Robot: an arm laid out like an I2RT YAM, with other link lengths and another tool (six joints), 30 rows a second.
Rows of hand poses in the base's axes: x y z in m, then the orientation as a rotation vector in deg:
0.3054, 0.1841, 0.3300, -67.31, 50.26, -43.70
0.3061, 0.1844, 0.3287, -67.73, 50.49, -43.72
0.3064, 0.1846, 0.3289, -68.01, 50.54, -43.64
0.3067, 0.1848, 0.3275, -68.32, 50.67, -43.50
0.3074, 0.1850, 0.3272, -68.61, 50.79, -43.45
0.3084, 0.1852, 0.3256, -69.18, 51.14, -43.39
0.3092, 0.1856, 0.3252, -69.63, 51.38, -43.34
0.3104, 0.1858, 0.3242, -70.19, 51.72, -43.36
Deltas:
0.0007, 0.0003, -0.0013, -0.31, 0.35, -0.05
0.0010, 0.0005, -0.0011, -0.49, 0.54, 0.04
0.0013, 0.0007, -0.0025, -0.65, 0.82, 0.12
0.0020, 0.0009, -0.0028, -0.85, 1.06, 0.15
0.0030, 0.0011, -0.0044, -1.22, 1.59, 0.12
0.0038, 0.0015, -0.0048, -1.53, 1.98, 0.11
0.0050, 0.0017, -0.0058, -1.93, 2.47, 0.03

